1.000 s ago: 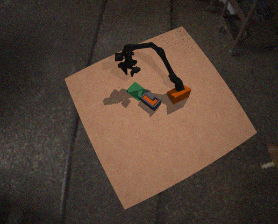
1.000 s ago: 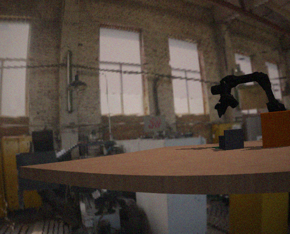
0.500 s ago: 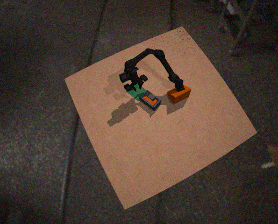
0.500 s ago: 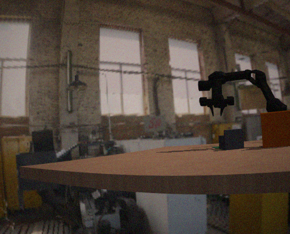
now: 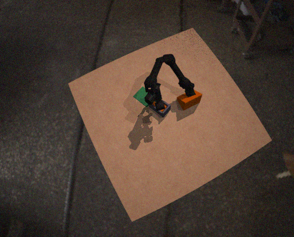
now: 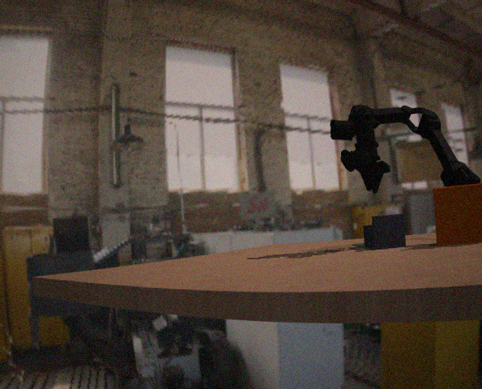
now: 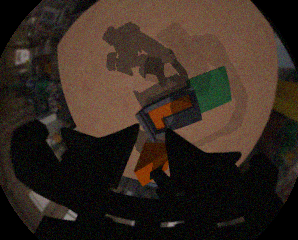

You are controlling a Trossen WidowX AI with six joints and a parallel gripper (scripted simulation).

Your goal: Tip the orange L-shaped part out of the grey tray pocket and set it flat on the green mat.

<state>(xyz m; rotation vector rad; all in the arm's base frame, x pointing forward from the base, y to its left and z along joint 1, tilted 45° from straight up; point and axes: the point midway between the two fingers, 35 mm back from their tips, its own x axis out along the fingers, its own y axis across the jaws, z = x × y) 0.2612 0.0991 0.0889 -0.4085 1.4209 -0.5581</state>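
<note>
The orange L-shaped part lies 11 cm below my gripper tip, 2 cm to the right of it and 2 cm behind it. Also, from my gripper tip: green mat 17 cm to the right, 17 cm below, 6 cm ahead.
</note>
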